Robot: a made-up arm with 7 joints.
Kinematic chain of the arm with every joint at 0, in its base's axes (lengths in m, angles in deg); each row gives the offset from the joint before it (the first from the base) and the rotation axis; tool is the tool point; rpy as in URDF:
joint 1: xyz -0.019 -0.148 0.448 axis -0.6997 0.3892 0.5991
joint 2: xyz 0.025 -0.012 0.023 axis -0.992 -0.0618 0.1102
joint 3: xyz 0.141 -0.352 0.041 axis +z
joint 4: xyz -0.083 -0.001 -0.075 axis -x
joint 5: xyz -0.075 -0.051 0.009 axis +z
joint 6: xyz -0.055 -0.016 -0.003 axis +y
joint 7: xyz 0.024 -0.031 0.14 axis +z
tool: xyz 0.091 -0.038 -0.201 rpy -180 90 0
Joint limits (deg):
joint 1: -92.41..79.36
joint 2: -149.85..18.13
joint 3: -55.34..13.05
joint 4: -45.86..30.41
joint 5: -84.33..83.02
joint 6: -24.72..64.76
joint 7: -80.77..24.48
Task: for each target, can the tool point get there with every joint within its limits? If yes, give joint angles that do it. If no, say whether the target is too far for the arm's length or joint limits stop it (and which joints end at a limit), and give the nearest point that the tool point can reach.
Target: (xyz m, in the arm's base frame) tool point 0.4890 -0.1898 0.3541
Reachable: no: joint limits stop it (at a limit: joint 1, joint 3, joint 5) | nearest point 0.3993 -0.0319 0.3554 | short by 0.182 m
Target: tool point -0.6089 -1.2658 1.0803
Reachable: no: too far | nearest point -0.1400 -0.7264 0.6085 | short by 0.856 m
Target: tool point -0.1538 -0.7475 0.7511
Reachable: no: joint limits stop it (at a limit: joint 2, joint 3, joint 4, joint 6, joint 7) | nearest point -0.0891 -0.7028 0.6732 | short by 0.111 m
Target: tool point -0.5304 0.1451 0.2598
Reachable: no: joint limits stop it (at a limit: joint 2, joint 3, joint 4, joint 6) | nearest point -0.4491 0.0992 0.2388 | short by 0.096 m
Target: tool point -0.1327 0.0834 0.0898
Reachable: yes | joints -20.29 -93.35 -4.73 23.89 -59.77 44.12 -32.85
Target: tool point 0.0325 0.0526 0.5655
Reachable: yes | joints -62.43 -119.59 -42.52 -8.27 -63.78 54.58 -16.86
